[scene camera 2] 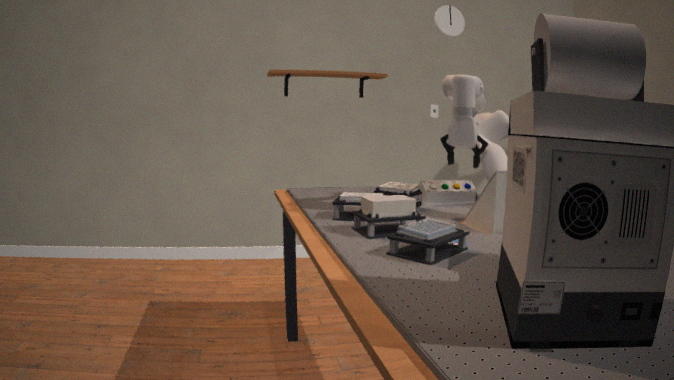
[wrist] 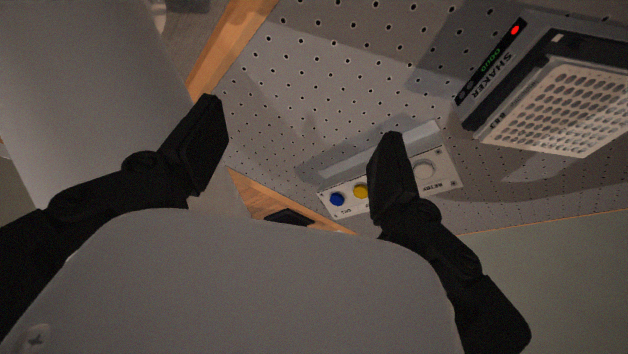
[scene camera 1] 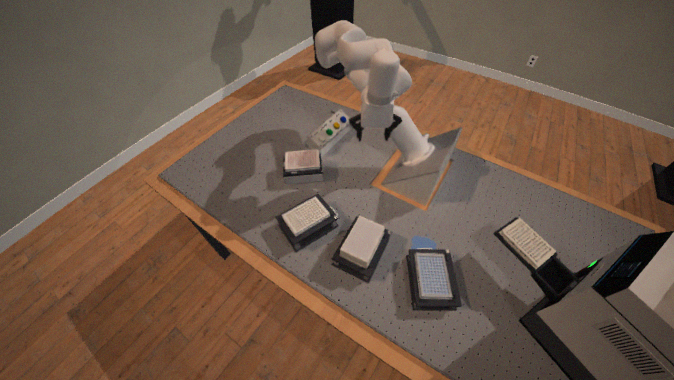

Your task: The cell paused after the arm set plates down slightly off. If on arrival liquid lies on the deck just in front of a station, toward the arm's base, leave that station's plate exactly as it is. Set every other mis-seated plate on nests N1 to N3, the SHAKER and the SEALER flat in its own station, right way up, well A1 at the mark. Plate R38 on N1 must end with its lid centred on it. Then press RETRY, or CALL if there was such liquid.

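Frame: origin at the arm's base, x ahead, y left, z up, level; metres.
Where they show: gripper, between the fingertips: [scene camera 2: 463, 165] [wrist: 302, 134] [scene camera 1: 372, 138]; arm's base, origin of its link: [scene camera 1: 418, 155].
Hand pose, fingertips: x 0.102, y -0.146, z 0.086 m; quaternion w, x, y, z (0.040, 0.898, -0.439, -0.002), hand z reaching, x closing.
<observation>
Things, the pixels of their top centre, and the offset from my fingertips. "spot": a spot on its surface instead.
- SHAKER, a spot on its surface: [wrist: 492, 75] spot: dx +0.108, dy -0.145, dz -0.130 m
- pale plate, centre of its top: [wrist: 575, 123] [scene camera 2: 399, 184] [scene camera 1: 301, 158] dx +0.147, dy -0.206, dz -0.085 m
- thick white plate, centre of its top: [scene camera 2: 388, 197] [scene camera 1: 363, 237] dx +0.309, dy +0.152, dz -0.072 m
- blue plate, centre of its top: [scene camera 2: 428, 224] [scene camera 1: 433, 273] dx +0.284, dy +0.363, dz -0.100 m
- Blue liquid, a spot on its surface: [scene camera 1: 422, 242] spot: dx +0.175, dy +0.298, dz -0.162 m
- cream plate, centre of its top: [scene camera 1: 528, 240] dx +0.092, dy +0.545, dz -0.031 m
- button panel, centre of its top: [wrist: 382, 202] [scene camera 2: 448, 180] [scene camera 1: 328, 123] dx -0.067, dy -0.239, dz -0.079 m
- RETRY's white button, centre of its top: [wrist: 425, 176] dx +0.008, dy -0.218, dz -0.088 m
- blue button, centre of its top: [wrist: 337, 204] dx -0.142, dy -0.216, dz -0.088 m
- large SEALER, centre of its top: [scene camera 2: 581, 21] dx +0.209, dy +0.780, dz +0.293 m
My gripper [scene camera 1: 374, 137] [scene camera 2: 464, 164] [wrist: 302, 134] is open and empty, high beside the arm's base. The SHAKER [wrist: 492, 75] [scene camera 1: 303, 177] bears a pale plate [wrist: 570, 105] [scene camera 1: 302, 160] [scene camera 2: 398, 187] that looks slightly tilted. Three black nests hold a cream plate [scene camera 1: 306, 216] [scene camera 2: 361, 197], a thick white plate [scene camera 1: 362, 241] [scene camera 2: 388, 205] and a blue plate [scene camera 1: 434, 275] [scene camera 2: 427, 229]; nest labels and exact seating are unreadable. Blue liquid [scene camera 1: 422, 242] lies on the deck at the blue plate's nest, toward the base. Another cream plate [scene camera 1: 527, 242] is on the SEALER's tray. The button panel [scene camera 1: 329, 132] [scene camera 2: 447, 192] [wrist: 445, 185] shows RETRY's white button [wrist: 424, 170] and a blue button [wrist: 336, 199].
The large SEALER [scene camera 1: 600, 335] [scene camera 2: 590, 215] stands at the right end of the deck. A slanted grey panel [scene camera 1: 440, 170] stands beside the arm's base. Part of the button panel is behind a finger in the wrist view.
</observation>
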